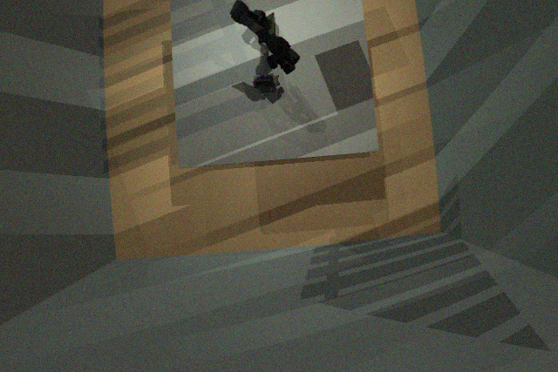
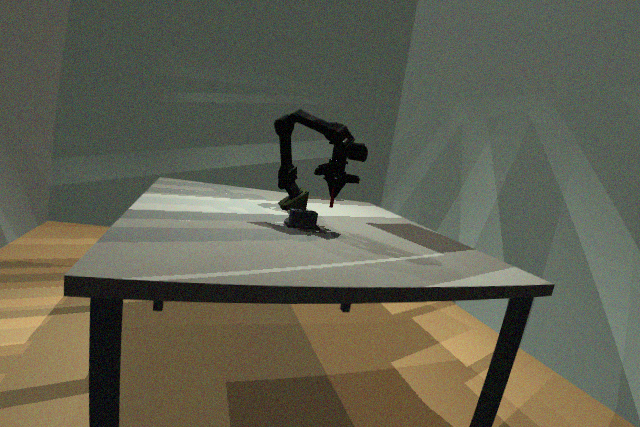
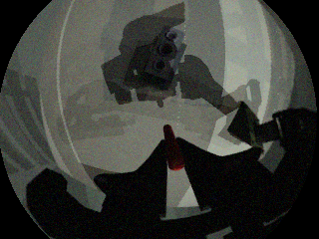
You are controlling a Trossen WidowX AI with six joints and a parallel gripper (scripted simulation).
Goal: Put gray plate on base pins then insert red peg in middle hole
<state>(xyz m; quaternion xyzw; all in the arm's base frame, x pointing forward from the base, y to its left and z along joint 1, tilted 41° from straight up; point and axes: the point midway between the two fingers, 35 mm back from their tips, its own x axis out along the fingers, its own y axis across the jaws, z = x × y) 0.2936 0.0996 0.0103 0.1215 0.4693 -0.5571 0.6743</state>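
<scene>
Now: the plate 50 mm ahead of my gripper tip, 120 mm to the right of it and 70 mm below it. Also, from my gripper tip: base 50 mm ahead, 120 mm to the right, 110 mm below; then red peg right at my gripper tip.
</scene>
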